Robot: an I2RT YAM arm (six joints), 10 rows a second.
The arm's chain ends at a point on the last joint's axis. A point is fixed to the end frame.
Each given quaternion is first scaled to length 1.
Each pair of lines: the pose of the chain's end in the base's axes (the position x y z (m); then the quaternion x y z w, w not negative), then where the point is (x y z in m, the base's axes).
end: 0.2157, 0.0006, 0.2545, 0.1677, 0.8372, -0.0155, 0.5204
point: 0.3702 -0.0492 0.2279
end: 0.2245, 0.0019, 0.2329, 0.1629, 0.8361, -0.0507, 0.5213
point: 0.3773 -0.0539 0.2083
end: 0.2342, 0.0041, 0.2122, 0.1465, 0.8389, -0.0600, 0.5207
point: 0.3878 -0.0497 0.1880
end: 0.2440, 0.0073, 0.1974, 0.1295, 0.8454, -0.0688, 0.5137
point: 0.3981 -0.0441 0.1712
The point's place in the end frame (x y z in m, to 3 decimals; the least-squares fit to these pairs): -0.052 -0.005 0.156
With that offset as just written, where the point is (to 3 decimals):
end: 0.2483, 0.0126, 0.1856, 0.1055, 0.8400, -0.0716, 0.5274
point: 0.405 -0.034 0.165
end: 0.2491, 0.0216, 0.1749, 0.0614, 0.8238, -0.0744, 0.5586
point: 0.409 -0.014 0.167
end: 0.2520, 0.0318, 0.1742, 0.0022, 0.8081, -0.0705, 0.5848
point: 0.415 0.013 0.176
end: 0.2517, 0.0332, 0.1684, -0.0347, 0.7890, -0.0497, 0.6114
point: 0.416 0.029 0.180
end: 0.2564, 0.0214, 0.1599, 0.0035, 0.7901, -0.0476, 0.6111
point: 0.420 0.007 0.172
